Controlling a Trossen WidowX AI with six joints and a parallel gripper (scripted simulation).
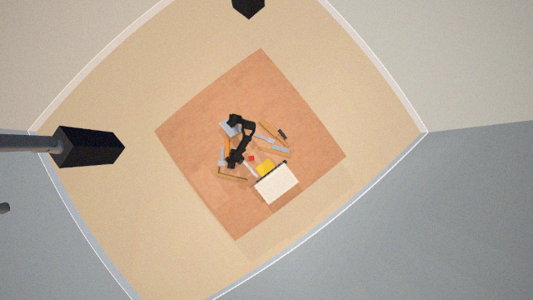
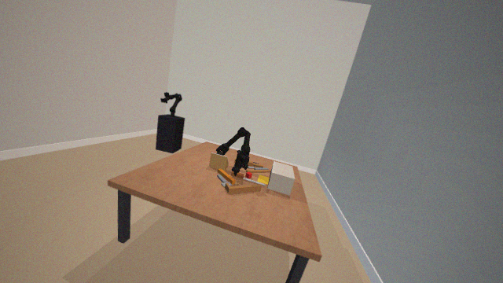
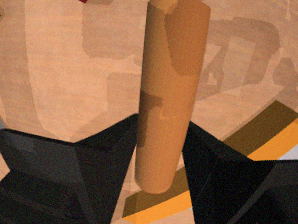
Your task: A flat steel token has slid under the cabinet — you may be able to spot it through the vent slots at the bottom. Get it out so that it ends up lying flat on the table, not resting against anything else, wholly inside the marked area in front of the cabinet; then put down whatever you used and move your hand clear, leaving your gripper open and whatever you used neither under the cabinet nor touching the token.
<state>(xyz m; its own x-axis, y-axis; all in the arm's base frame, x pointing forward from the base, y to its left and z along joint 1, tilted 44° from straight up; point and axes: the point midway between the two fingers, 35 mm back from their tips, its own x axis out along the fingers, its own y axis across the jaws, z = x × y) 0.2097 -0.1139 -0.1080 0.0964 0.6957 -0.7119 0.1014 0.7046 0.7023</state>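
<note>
The red cube lies 11 cm ahead of my gripper tip and 6 cm to the left of it. Also, from my gripper tip: grey T-shaped tool 7 cm behind, 12 cm to the right, 1 cm below; wooden stick 22 cm ahead, 24 cm to the left, 1 cm below; orange bar 8 cm behind, 4 cm to the right.
</note>
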